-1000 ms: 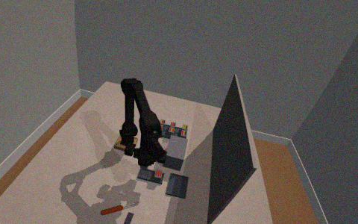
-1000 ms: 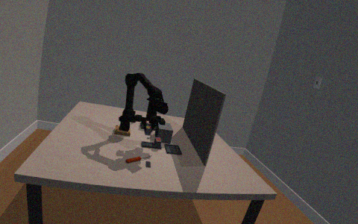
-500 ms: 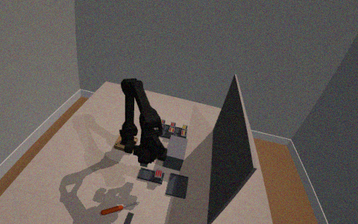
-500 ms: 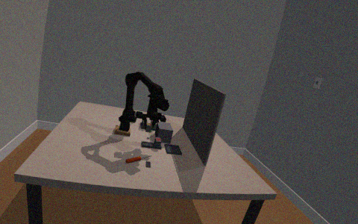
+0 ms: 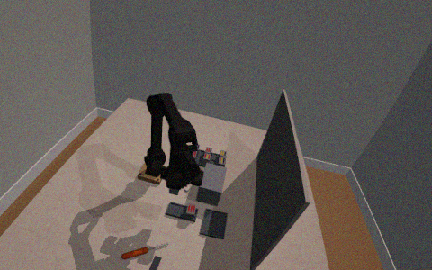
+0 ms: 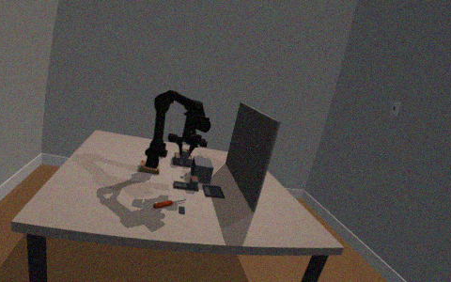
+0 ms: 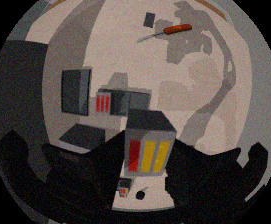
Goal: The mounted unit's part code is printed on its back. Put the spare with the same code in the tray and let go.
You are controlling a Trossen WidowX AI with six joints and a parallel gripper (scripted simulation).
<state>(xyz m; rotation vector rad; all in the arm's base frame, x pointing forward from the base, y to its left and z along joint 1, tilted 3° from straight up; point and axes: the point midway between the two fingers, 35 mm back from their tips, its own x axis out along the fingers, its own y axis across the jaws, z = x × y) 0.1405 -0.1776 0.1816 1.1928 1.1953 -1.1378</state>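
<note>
Right now my gripper tip is 18 cm short of the dark grey tray, 16 cm above it and 1 cm to the left of it. Round my gripper tip: light grey mounted unit: 18 cm to the left, 14 cm ahead, 11 cm below; then dark panel: 37 cm ahead, 16 cm to the left, 6 cm above.
</note>
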